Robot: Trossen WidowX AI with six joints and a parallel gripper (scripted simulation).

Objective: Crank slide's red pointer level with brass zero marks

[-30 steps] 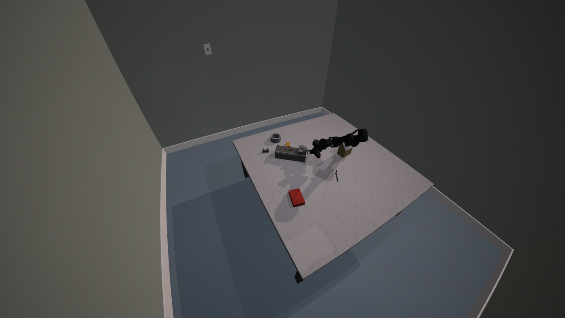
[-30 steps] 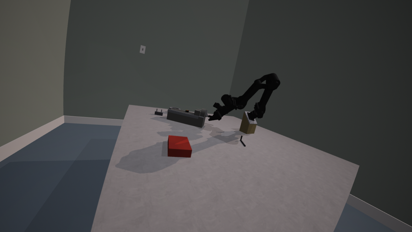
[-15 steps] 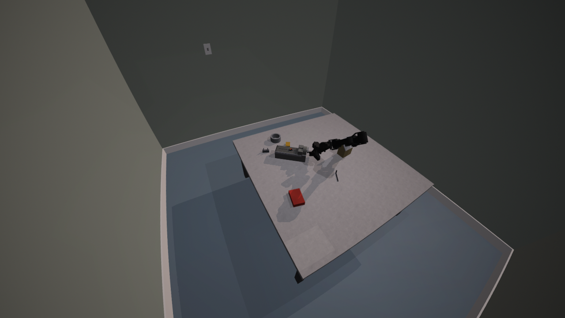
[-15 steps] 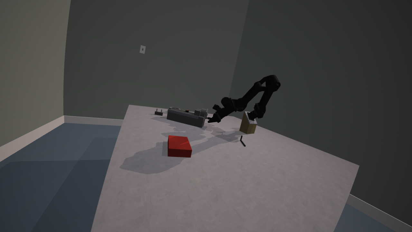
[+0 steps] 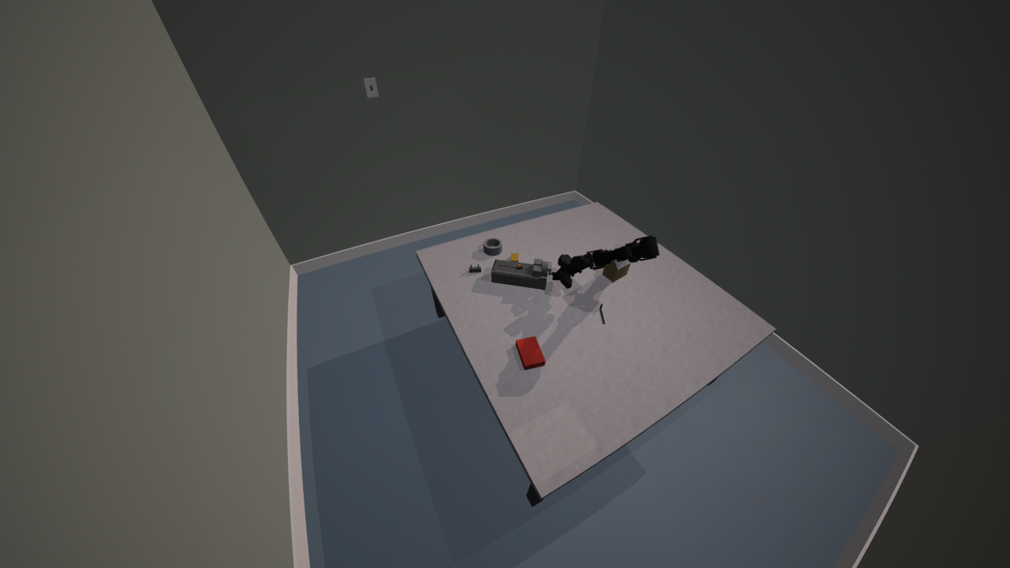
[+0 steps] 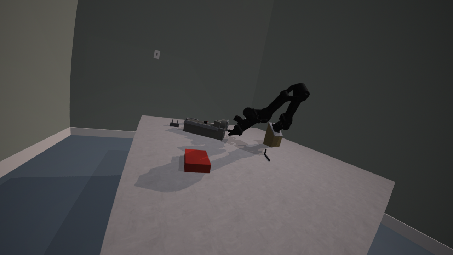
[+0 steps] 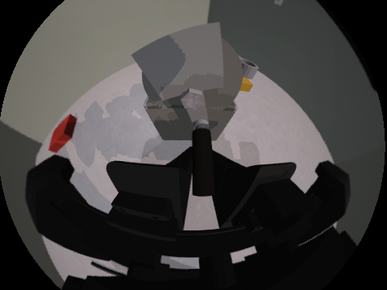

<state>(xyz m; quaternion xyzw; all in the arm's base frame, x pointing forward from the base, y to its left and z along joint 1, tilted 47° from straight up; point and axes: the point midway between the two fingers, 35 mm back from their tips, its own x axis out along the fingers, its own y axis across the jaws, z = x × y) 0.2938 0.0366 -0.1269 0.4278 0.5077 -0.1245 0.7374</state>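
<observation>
Now: the red pointer 13 cm ahead of my gripper tip, 9 cm to the right of it and 5 cm above it. The rest, counted from my gripper tip: black crank handle (1 cm behind, 1 cm to the left, 3 cm above); yellow block (9 cm ahead, 23 cm to the right, 2 cm below); black bent key (10 cm behind, 26 cm to the left, 2 cm below).
</observation>
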